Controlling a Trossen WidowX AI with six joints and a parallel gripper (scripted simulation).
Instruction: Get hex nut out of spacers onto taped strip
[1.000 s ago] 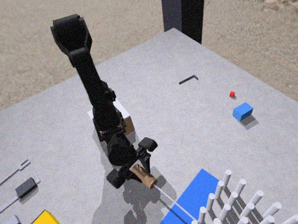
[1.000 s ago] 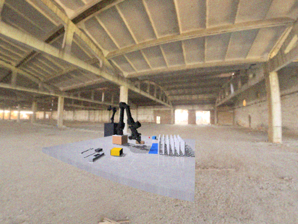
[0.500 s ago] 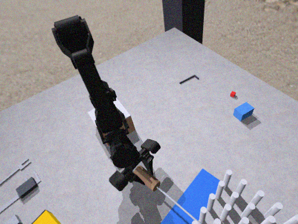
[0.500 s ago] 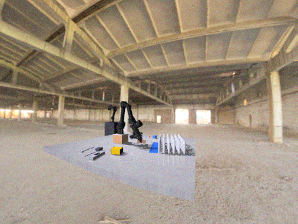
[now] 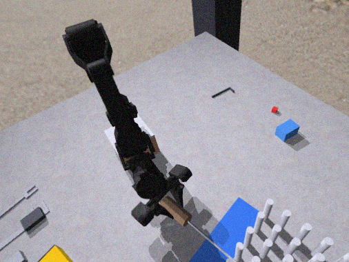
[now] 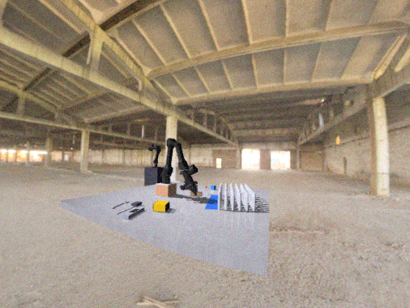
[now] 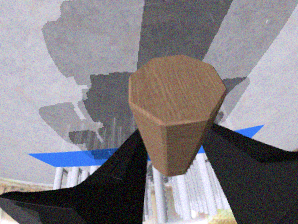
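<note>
My gripper tip is now 140 mm short of the blue taped strip, 20 mm to the left of it and 30 mm above it. Round my gripper tip: yellow block (100 mm behind, 340 mm to the right, 10 mm below); then blue block (10 mm ahead, 460 mm to the left, 10 mm below); then hook tool (100 mm ahead, 20 mm to the left).
</note>
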